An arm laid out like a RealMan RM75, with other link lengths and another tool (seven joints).
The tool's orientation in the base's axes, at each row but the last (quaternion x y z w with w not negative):
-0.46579 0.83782 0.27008 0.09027
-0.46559 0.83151 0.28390 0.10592
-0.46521 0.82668 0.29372 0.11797
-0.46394 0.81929 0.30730 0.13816
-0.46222 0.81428 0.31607 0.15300
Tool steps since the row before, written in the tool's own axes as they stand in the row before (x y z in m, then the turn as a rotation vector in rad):
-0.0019 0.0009 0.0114 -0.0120 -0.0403 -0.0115
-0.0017 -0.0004 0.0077 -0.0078 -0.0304 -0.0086
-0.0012 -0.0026 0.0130 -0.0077 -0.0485 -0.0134
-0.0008 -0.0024 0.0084 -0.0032 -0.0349 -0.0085
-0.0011 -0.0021 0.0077 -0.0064 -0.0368 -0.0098
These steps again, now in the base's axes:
-0.0008 0.0079 -0.0085 0.0412 -0.0143 -0.0004
0.0006 0.0054 -0.0057 0.0304 -0.0117 -0.0009
0.0018 0.0076 -0.0108 0.0459 -0.0217 -0.0039
0.0020 0.0049 -0.0070 0.0317 -0.0165 -0.0049
0.0020 0.0050 -0.0060 0.0350 -0.0160 -0.0029

